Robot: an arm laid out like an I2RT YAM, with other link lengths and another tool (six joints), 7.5 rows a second.
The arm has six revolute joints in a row. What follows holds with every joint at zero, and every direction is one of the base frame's. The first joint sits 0.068 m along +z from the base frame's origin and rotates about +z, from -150 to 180 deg. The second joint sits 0.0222 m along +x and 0.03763 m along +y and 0.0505 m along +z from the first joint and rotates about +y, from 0 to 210 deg. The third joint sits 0.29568 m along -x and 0.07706 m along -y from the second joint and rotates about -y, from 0 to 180 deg. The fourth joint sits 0.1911 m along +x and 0.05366 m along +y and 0.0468 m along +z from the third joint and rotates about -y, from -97 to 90 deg. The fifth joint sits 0.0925 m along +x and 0.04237 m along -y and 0.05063 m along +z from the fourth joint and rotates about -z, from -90 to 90 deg. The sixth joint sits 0.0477 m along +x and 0.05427 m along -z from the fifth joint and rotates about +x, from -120 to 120 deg. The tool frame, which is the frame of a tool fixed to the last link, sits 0.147 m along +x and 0.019 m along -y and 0.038 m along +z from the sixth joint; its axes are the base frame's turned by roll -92.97, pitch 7.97 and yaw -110.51 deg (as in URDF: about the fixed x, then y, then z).
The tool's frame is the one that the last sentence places.
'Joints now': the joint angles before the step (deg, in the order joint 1, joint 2, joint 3, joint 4, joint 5, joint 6). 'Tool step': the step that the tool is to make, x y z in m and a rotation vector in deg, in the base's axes. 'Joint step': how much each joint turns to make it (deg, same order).
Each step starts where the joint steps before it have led.
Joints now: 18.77 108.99 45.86 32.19 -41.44 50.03
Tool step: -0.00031 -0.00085 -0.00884 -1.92 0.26 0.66
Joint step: 0.01 0.64 0.99 -2.80 0.37 -2.41
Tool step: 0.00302 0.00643 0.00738 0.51 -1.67 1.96
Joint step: 0.01 0.43 1.60 -0.41 -1.61 -1.49
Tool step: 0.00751 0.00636 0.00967 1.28 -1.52 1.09
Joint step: -0.04 0.87 1.96 0.78 -1.34 0.03
